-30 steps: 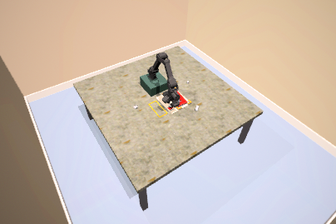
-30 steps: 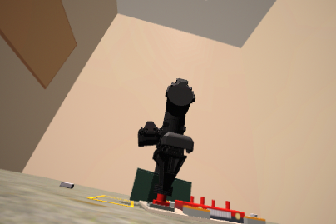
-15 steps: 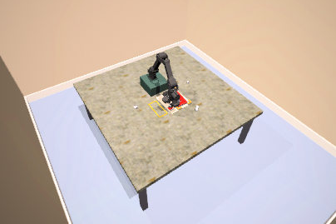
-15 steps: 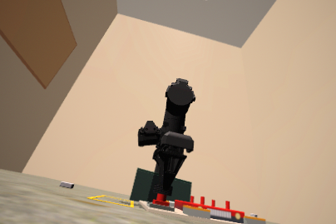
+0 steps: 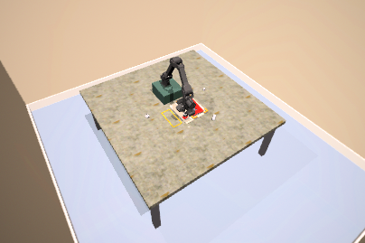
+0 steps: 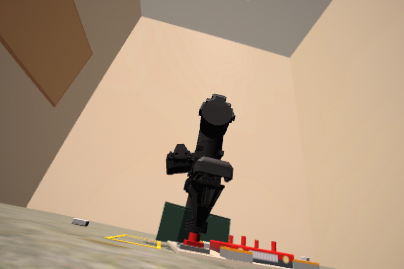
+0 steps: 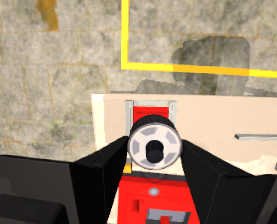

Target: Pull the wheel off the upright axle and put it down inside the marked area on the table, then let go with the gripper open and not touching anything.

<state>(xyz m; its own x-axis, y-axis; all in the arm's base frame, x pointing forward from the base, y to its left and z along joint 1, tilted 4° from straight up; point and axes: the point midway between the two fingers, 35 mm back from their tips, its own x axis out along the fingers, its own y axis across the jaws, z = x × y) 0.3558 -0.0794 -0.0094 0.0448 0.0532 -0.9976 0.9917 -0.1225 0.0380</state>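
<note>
Now: the black tyre right at my gripper tip.
</note>
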